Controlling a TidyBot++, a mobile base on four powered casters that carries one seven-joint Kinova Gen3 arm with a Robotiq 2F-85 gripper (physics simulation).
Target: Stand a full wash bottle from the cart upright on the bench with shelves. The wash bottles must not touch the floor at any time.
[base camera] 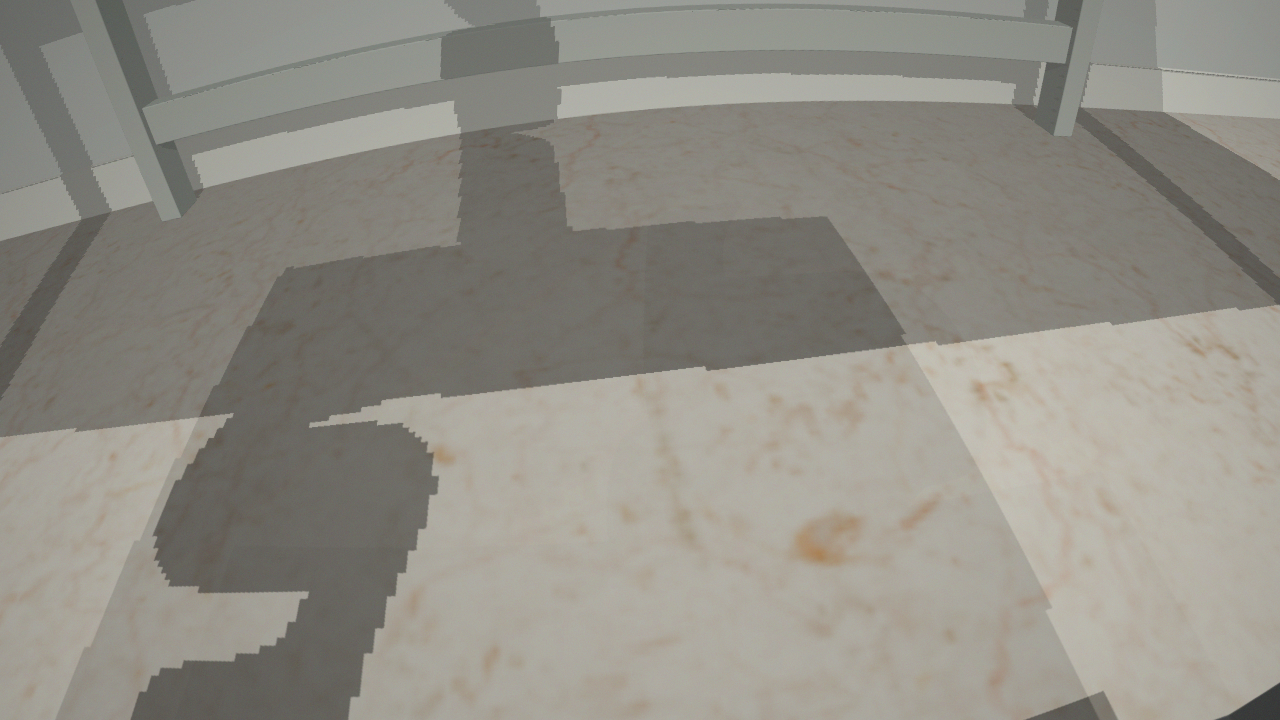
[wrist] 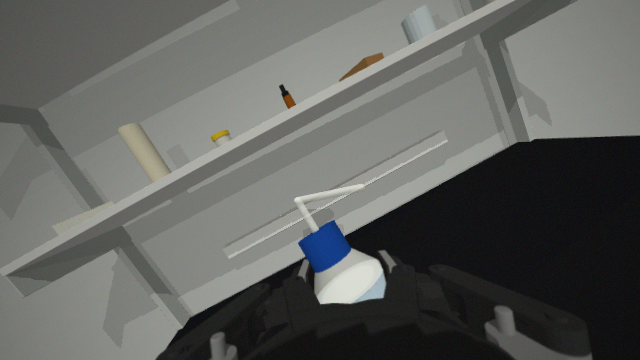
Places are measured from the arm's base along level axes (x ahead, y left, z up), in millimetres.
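Where they show: gripper, between the fingertips: [wrist: 345,267].
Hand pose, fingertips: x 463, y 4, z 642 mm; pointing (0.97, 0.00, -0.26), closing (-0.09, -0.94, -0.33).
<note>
After its pixels a point has its place.
The wash bottle [wrist: 350,282] @[x 431, y 1, z 652 mm] has a blue cap, a bent white spout and a whitish body with some pale blue low on its visible part. My gripper [wrist: 345,267] @[x 463, y 4, z 642 mm] is shut on it, with a fingertip on each side of its body below the cap. The bottle's lower part is hidden by the gripper, so I cannot tell whether it touches anything. The black top of the bench with shelves [wrist: 480,200] shows behind and to the right of the bottle. In the base camera view the bench's grey lower crossbar [base camera: 805,37] @[x 992, y -266, z -257 mm] and legs show; the gripper and bottle do not.
A long grey shelf [wrist: 320,102] runs above the bench. On it are a beige cylinder [wrist: 145,152] @[x 866, y 369, z 920 mm], a yellow-lidded jar [wrist: 221,138] @[x 897, y 188, z 865 mm], an orange bottle with a black top [wrist: 287,97] @[x 901, y -23, z 877 mm], a brown block [wrist: 364,67] @[x 870, y -231, z 844 mm] and a pale blue cylinder [wrist: 419,25] @[x 885, y -412, z 875 mm]. Uprights [wrist: 155,285] @[x 1004, y 722, z 556 mm] [wrist: 505,90] @[x 1069, y -751, z 577 mm] stand at the bench's back.
</note>
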